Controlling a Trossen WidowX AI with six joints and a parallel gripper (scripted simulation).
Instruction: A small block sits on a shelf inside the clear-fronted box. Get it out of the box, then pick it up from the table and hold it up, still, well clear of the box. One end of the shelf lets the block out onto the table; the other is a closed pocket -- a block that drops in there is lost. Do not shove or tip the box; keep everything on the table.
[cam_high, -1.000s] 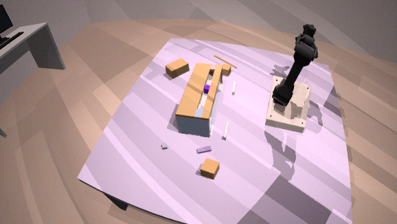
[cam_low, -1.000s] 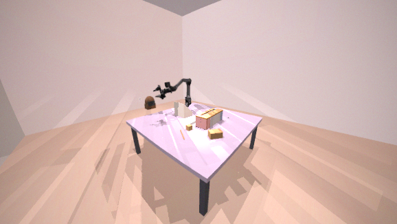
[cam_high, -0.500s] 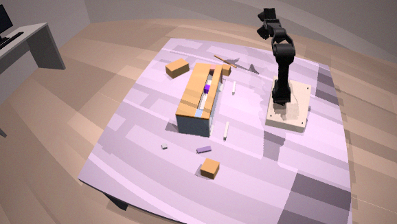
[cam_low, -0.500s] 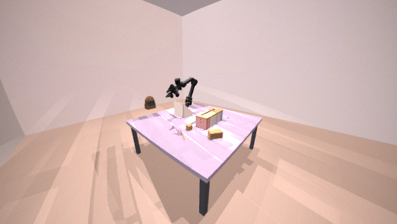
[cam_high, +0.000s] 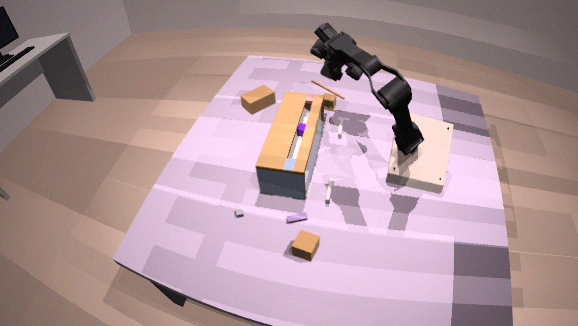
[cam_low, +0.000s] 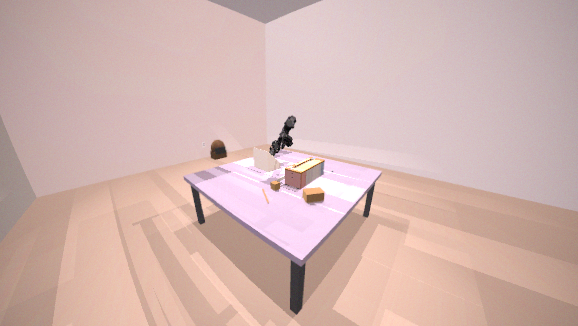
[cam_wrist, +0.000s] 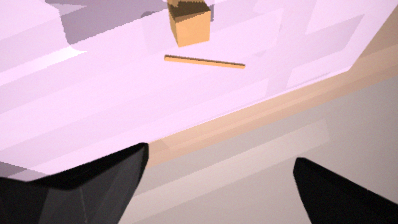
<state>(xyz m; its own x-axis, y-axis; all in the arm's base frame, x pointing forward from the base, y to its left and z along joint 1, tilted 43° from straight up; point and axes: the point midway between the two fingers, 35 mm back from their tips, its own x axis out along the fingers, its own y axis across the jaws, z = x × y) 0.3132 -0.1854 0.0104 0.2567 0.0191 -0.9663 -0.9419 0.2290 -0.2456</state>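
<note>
My gripper tip is 220 mm to the right of the clear-fronted box, 200 mm above it and 30 mm short of it. From my gripper tip the other things lie so: thin wooden rod 260 mm below, 190 mm to the right, 90 mm ahead; orange cube 240 mm below, 70 mm to the right, 50 mm ahead; purple block 190 mm to the left, 170 mm below, 50 mm ahead.
</note>
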